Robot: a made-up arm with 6 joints.
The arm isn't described. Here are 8 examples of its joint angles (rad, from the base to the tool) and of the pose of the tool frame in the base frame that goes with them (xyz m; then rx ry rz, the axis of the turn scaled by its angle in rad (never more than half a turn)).
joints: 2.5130 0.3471 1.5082 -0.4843 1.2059 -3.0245
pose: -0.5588 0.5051 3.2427 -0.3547 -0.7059 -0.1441
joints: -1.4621 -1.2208 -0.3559 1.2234 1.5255 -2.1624
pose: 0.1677 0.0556 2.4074 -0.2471 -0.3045 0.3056
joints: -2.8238 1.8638 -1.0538 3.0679 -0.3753 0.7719
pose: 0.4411 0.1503 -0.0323 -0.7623 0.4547 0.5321
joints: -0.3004 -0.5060 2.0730 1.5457 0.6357 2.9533
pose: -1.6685 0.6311 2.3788 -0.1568 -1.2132 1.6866
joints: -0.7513 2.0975 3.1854 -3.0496 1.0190 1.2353
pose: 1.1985 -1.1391 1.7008 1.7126 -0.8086 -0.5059
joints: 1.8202 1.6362 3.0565 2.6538 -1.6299 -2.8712
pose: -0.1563 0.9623 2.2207 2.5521 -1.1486 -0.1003
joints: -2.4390 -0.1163 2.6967 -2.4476 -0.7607 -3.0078
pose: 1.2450 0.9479 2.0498 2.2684 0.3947 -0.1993
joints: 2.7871 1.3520 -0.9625 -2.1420 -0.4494 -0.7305
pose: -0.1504 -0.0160 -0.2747 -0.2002 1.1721 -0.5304
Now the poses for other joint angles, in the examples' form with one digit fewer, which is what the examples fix.
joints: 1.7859 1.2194 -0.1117 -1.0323 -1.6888 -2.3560
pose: -0.459 1.364 -0.186 -0.457 1.156 -2.133
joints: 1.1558 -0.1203 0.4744 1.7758 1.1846 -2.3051
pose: 0.318 1.135 2.744 0.121 0.100 2.295
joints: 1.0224 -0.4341 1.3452 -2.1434 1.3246 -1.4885
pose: -0.220 -0.647 3.140 -1.455 -0.266 -0.285
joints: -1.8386 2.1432 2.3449 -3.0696 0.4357 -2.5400
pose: -0.661 -2.388 0.713 -0.249 0.767 -1.704
